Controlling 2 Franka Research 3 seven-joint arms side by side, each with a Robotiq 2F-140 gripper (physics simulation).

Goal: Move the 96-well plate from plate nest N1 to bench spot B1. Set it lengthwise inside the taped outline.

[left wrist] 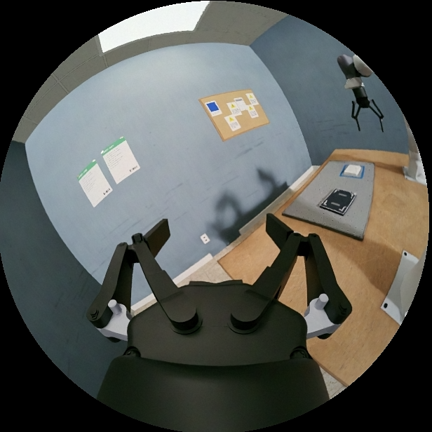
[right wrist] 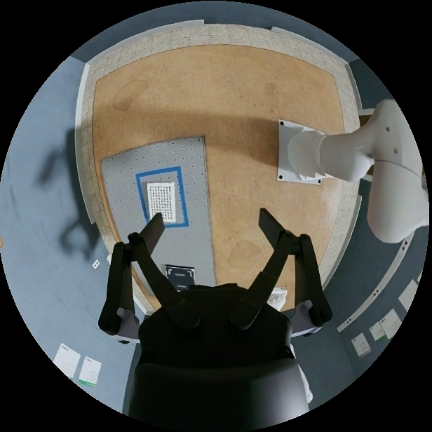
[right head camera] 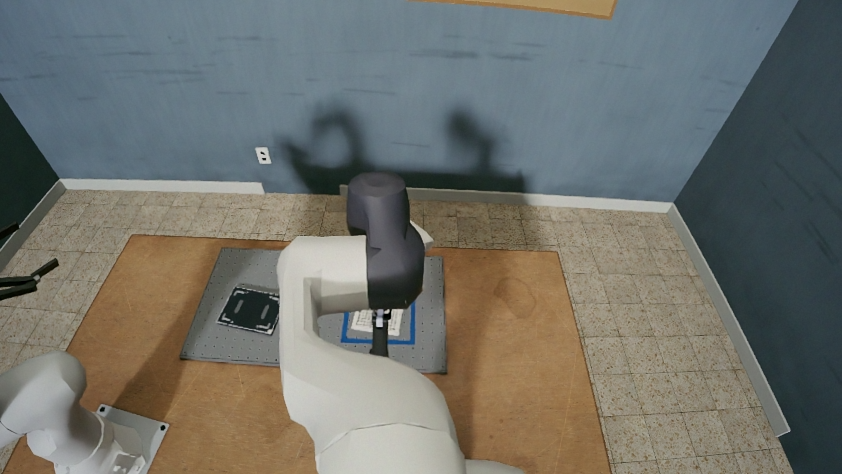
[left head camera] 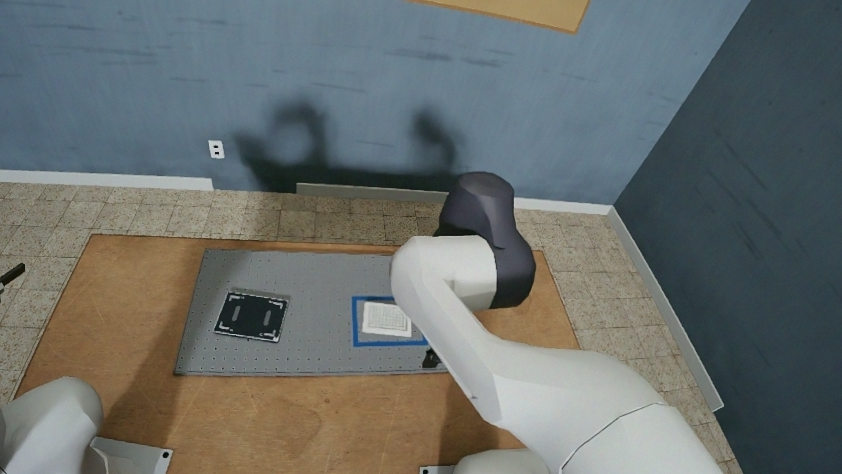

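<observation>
The white 96-well plate [left head camera: 385, 319] [right head camera: 360, 320] [left wrist: 353, 170] [right wrist: 161, 201] lies flat inside the blue taped outline [left head camera: 355, 320] [right head camera: 412, 323] [right wrist: 183, 200], its long side along the outline's long side, turned slightly. In the left head camera it sits nearer the outline's left bar; the arm hides the outline's right part. The black nest N1 [left head camera: 251, 316] [right head camera: 250, 310] [left wrist: 338, 201] [right wrist: 180, 275] holds no plate. My right gripper [left wrist: 370, 130] [right wrist: 210, 218] is open and empty, high above the board. My left gripper [left wrist: 216, 225] is open and empty, off the table's left side.
The grey perforated board [left head camera: 318, 276] [right wrist: 195, 160] bears the nest and outline on the wooden table [left head camera: 329, 418] [right head camera: 500, 353]. My right arm reaches over the board's right part in the left head camera. A blue wall [left head camera: 353, 70] stands behind the table.
</observation>
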